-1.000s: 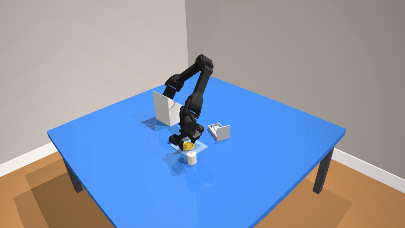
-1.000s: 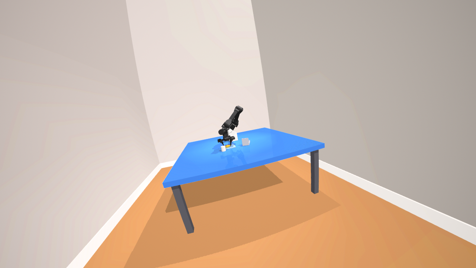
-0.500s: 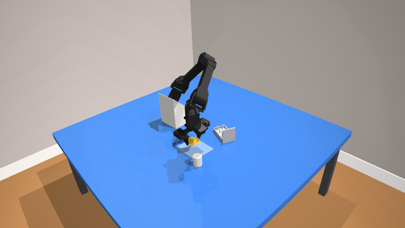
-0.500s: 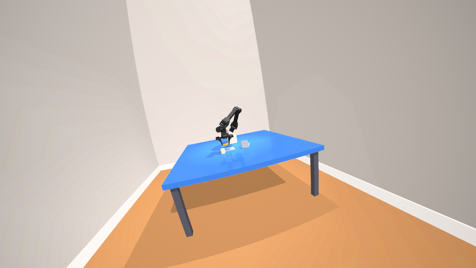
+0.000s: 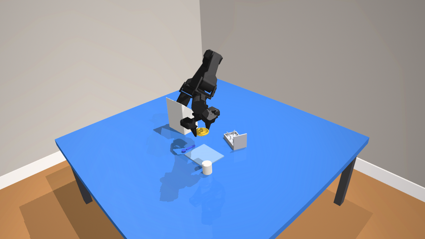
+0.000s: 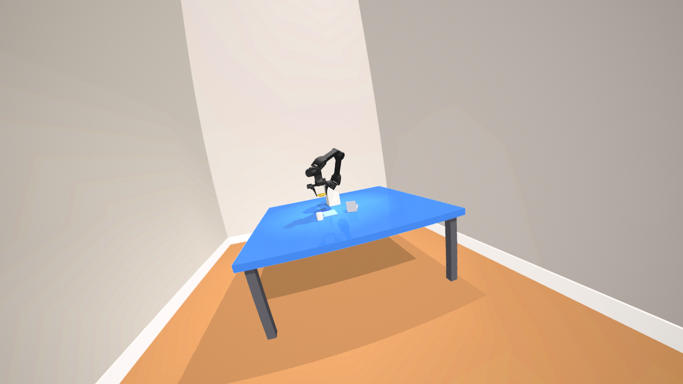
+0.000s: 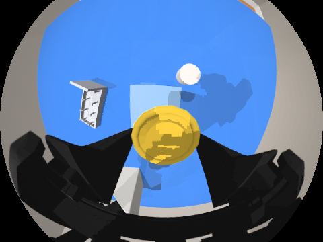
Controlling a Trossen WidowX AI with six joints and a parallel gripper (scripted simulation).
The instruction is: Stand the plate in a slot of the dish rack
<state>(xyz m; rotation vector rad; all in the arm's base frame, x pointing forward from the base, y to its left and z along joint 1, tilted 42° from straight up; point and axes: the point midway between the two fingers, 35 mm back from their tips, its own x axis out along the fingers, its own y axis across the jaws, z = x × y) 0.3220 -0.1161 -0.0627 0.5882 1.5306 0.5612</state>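
My gripper tip is now 220 mm to the right of the grey dish rack and 130 mm above it. Also, from my gripper tip: yellow plate 10 mm above; white cup 80 mm ahead, 50 mm to the right, 130 mm below; dark blue spoon 120 mm behind, 150 mm below.
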